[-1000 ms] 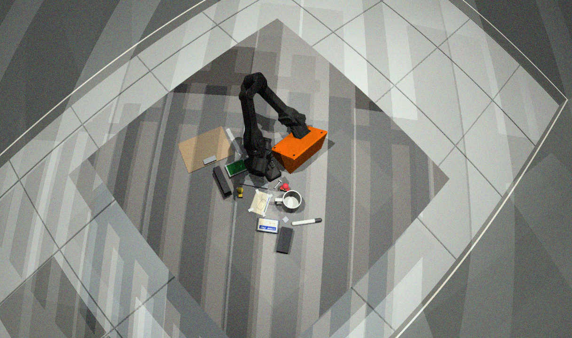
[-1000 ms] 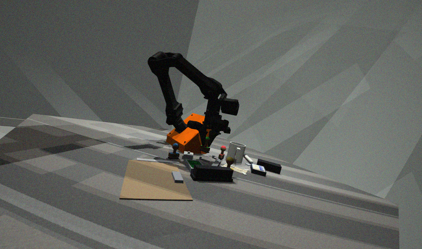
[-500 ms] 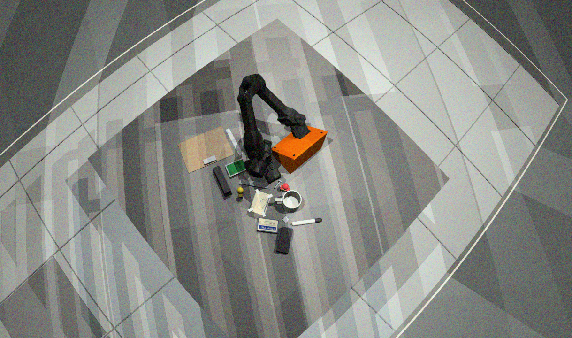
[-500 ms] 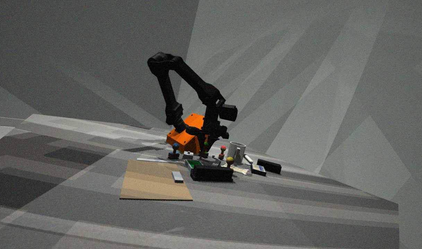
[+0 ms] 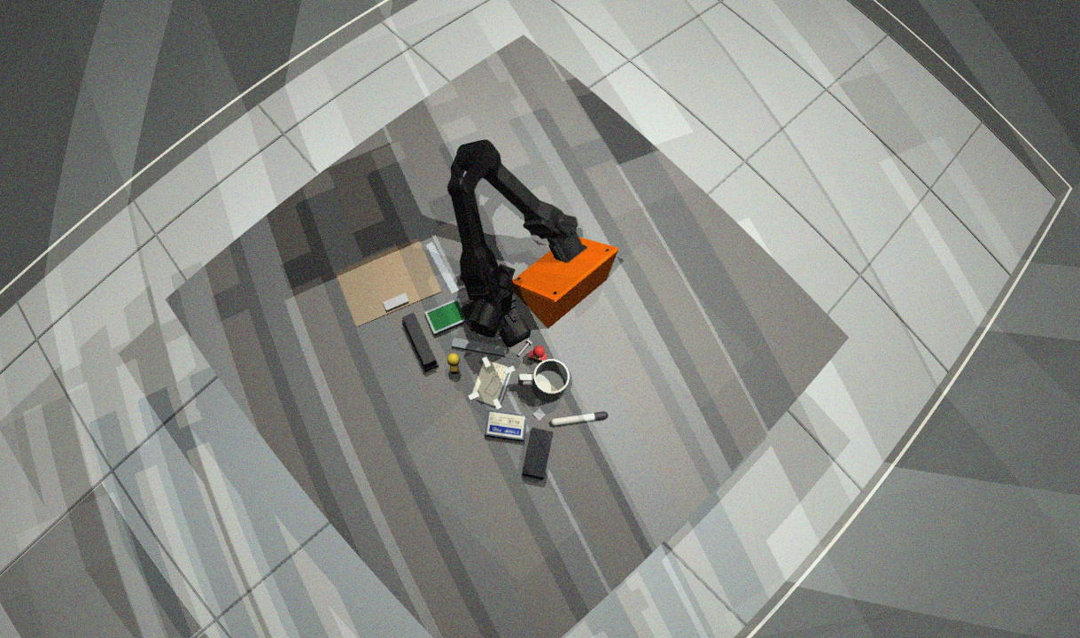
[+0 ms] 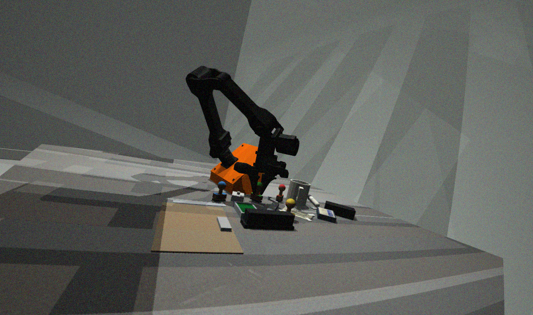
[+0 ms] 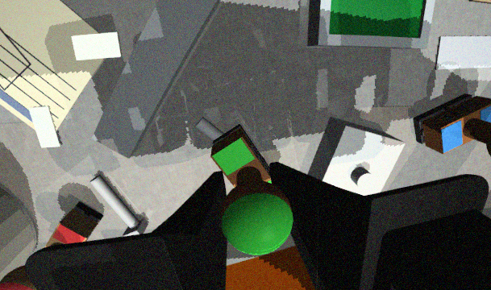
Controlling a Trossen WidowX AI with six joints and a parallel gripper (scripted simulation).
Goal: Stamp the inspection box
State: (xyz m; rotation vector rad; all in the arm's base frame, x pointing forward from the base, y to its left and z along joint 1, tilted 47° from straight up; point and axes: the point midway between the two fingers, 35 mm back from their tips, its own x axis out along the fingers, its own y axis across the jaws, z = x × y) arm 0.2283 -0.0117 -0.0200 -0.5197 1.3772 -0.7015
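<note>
My gripper tip is right at the green-knobbed stamp. The rest, counted from my gripper tip: blue-knobbed stamp 13 cm to the right, 2 cm behind, 1 cm below; green ink pad 9 cm to the right, 9 cm ahead, 2 cm below; red stamp 12 cm to the left, 2 cm behind, 1 cm below.
</note>
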